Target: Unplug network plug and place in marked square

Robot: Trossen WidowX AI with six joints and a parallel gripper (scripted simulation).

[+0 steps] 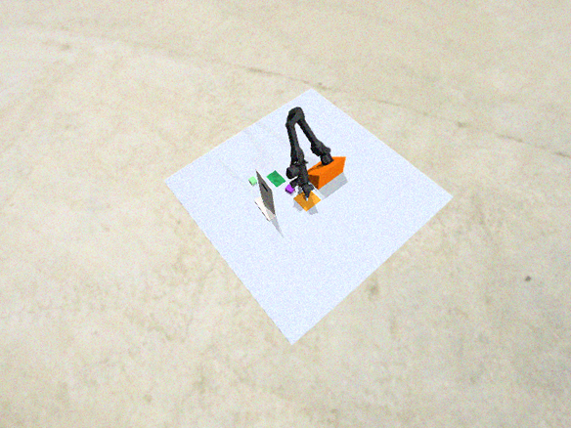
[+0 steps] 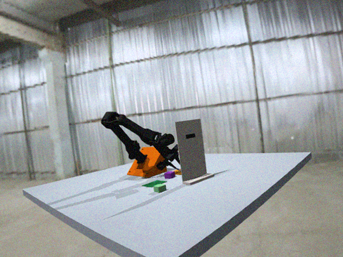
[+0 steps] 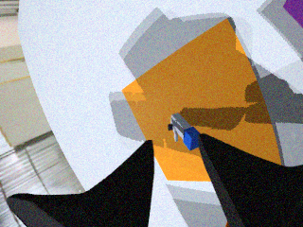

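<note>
My gripper tip is 20 mm above the blue network plug. The rest, counted from my gripper tip: socket panel 220 mm ahead, 120 mm to the right, 100 mm above; then flat green square 40 mm ahead, 240 mm to the right, 30 mm below; then orange square 30 mm below.
</note>
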